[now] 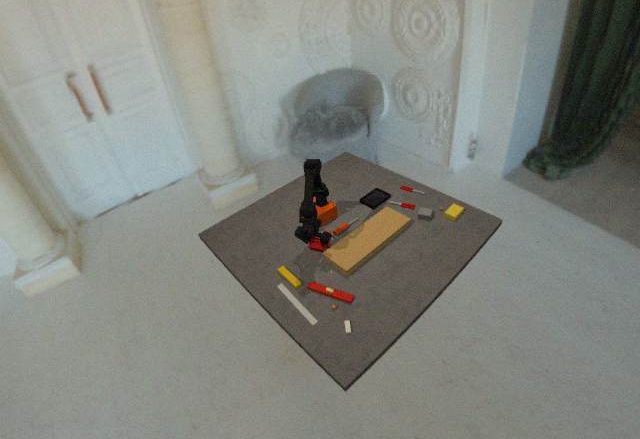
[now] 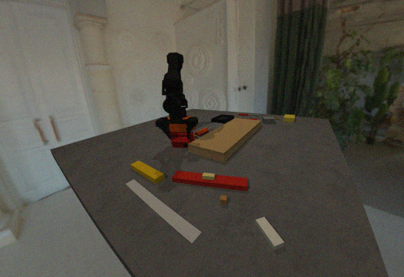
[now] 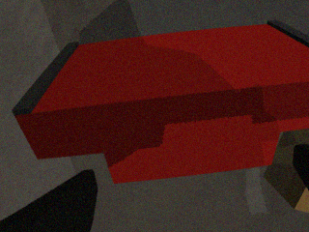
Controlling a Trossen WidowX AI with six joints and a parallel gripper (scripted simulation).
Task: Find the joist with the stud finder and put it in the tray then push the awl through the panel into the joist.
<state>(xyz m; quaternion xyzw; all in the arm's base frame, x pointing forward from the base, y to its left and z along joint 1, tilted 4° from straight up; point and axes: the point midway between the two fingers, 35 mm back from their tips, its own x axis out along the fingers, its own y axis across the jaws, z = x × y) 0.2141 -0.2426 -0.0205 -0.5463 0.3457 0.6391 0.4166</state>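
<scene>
Right now the red stud finder is 3 cm below my gripper tip, 2 cm to the left of it and 1 cm ahead of it. Also, from my gripper tip: red level: 26 cm ahead, 14 cm to the right, 3 cm below; yellow bar: 22 cm to the right, 4 cm below, 4 cm ahead; orange-handled awl: 27 cm to the left, 4 cm below, 2 cm behind.
</scene>
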